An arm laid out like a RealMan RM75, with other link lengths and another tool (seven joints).
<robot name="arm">
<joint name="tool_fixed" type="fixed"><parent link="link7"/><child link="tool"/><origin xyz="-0.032 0.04 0.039" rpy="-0.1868 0 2.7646"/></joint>
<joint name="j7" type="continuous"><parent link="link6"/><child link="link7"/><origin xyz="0 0 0.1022"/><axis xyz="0 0 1"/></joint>
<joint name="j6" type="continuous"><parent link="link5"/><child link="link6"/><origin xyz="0 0 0"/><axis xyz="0 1 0"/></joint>
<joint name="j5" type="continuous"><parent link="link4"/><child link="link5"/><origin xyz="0 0 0.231"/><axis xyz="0 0 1"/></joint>
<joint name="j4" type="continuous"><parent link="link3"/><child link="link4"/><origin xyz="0 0 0"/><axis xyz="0 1 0"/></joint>
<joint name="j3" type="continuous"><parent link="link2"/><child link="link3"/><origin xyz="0 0 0.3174"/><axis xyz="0 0 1"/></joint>
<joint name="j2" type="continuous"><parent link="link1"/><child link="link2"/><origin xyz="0 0 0"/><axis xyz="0 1 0"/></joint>
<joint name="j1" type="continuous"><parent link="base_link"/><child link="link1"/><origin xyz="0 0 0.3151"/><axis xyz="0 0 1"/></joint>
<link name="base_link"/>
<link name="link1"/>
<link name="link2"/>
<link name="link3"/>
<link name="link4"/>
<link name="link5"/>
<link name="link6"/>
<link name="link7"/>
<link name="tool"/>
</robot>
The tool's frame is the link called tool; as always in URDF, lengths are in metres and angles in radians. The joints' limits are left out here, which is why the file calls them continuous.
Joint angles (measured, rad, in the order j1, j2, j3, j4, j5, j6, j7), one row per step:
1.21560 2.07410 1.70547 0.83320 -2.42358 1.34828 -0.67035
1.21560 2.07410 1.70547 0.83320 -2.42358 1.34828 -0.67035
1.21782 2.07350 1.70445 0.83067 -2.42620 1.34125 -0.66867
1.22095 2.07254 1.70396 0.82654 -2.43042 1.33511 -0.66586
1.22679 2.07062 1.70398 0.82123 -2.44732 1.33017 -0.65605
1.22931 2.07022 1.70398 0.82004 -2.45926 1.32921 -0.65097
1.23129 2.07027 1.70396 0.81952 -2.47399 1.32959 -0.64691
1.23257 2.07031 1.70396 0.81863 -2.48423 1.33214 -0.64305
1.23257 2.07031 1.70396 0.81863 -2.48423 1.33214 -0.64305
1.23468 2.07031 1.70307 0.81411 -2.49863 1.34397 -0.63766
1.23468 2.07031 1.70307 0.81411 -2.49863 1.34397 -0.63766
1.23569 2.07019 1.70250 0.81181 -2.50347 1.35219 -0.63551
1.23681 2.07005 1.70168 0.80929 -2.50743 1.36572 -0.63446
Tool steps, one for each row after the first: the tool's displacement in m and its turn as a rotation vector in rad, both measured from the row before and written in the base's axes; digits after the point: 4 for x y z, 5 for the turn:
0.0000 0.0000 0.0000 0.00000 0.00000 0.00000
-0.0005 0.0012 -0.0002 0.00668 -0.00031 0.00217
-0.0003 0.0015 -0.0001 0.00714 -0.00225 0.00047
0.0004 0.0030 0.0004 0.01516 -0.01264 -0.00187
0.0005 0.0013 0.0002 0.00806 -0.00922 0.00009
0.0010 0.0012 0.0001 0.00783 -0.01206 0.00124
0.0010 0.0006 0.0000 0.00401 -0.00954 -0.00159
0.0000 0.0000 0.0000 0.00000 0.00000 0.00000
0.0029 -0.0001 -0.0003 -0.00144 -0.01985 -0.00787
0.0000 0.0000 0.0000 0.00000 0.00000 0.00000
0.0014 -0.0005 -0.0001 -0.00358 -0.00942 -0.00509
0.0018 -0.0012 -0.0001 -0.00834 -0.01201 -0.00669

